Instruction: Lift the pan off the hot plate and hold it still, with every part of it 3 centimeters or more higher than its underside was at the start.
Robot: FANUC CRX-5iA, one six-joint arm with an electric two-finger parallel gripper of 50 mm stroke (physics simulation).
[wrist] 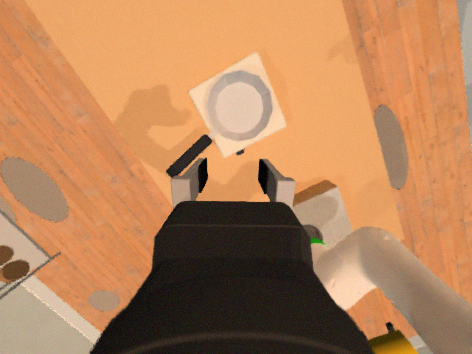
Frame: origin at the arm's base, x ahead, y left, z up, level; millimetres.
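Where they show: gripper, fingertip midpoint: (pixel 233 169).
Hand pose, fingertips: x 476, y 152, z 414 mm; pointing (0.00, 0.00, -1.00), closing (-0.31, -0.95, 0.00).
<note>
Things, the pixels of their centre, and the offset from my fingertips. "pt": a spot on its surface instead. Level surfaces: height alone.
- pan, body centre: (pixel 215 131) dx +33, dy +44, dz -371 mm
- square cream hot plate, surface spot: (pixel 256 61) pt dx +185, dy -130, dz -421 mm
- small dark knob, body centre: (pixel 240 151) dx -62, dy -7, dz -450 mm
- orange table top, its level: dz -484 mm
The pan (pixel 239 107), round with a grey rim and a pale inside, sits on the square cream hot plate (pixel 256 61) in the upper middle of the wrist view. Its black handle (pixel 189 155) points down and to the left, past the hot plate's edge. A small dark knob (pixel 240 151) shows at the hot plate's lower edge. My gripper (pixel 233 169) is open and empty. In the view its fingers are below the hot plate, with the left finger close to the handle's outer end. The height between the fingers and the handle is hard to tell.
The orange table top (pixel 310 30) lies under the hot plate. A grey-topped block (pixel 336 212) is to the right of the gripper, beside a pale arm-like shape (pixel 395 270). A tray with brown round items (pixel 16 270) is at the far left. A yellow object (pixel 394 344) is at the lower right.
</note>
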